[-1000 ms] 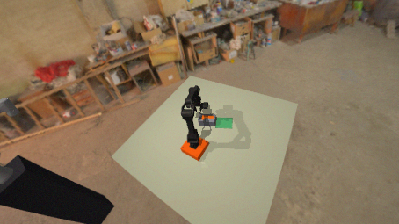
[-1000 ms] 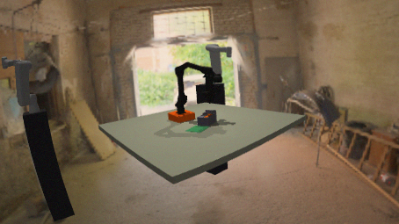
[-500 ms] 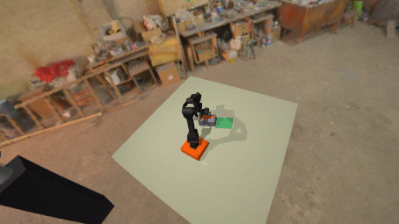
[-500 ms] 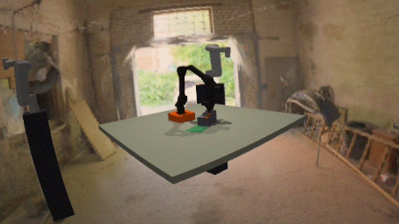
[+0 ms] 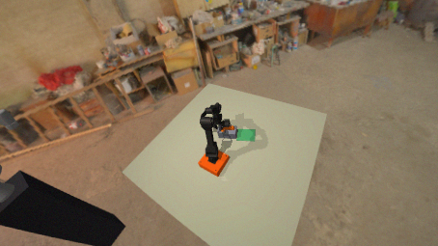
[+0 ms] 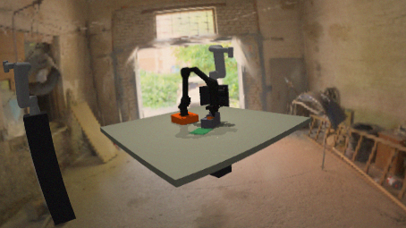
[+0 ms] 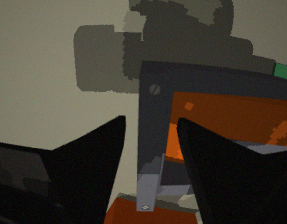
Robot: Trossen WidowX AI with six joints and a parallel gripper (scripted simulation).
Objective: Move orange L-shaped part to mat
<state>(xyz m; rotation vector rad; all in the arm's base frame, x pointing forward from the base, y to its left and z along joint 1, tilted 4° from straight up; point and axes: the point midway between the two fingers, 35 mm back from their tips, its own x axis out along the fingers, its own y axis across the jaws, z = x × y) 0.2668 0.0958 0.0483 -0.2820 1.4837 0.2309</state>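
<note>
My gripper tip is 10 mm short of the orange L-shaped part, 50 mm to the left of it and 10 mm above it. The rest, counted from my gripper tip: green mat: 70 mm ahead, 210 mm to the right, 70 mm below.
</note>
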